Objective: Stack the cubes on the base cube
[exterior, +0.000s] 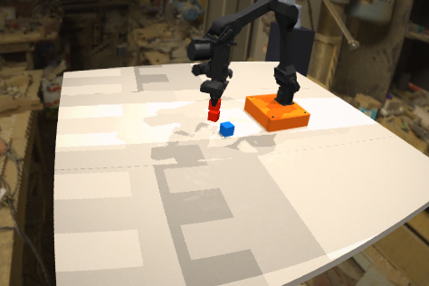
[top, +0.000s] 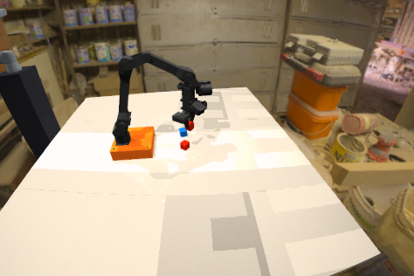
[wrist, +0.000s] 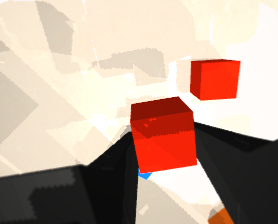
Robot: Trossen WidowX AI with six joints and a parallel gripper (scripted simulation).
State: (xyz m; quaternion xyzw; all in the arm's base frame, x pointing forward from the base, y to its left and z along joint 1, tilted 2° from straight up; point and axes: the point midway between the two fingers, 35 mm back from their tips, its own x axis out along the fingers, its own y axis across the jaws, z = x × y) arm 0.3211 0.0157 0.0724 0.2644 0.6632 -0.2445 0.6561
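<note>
My gripper tip is now 70 mm above the blue cube, 50 mm to the right of it and 30 mm past it.
</note>
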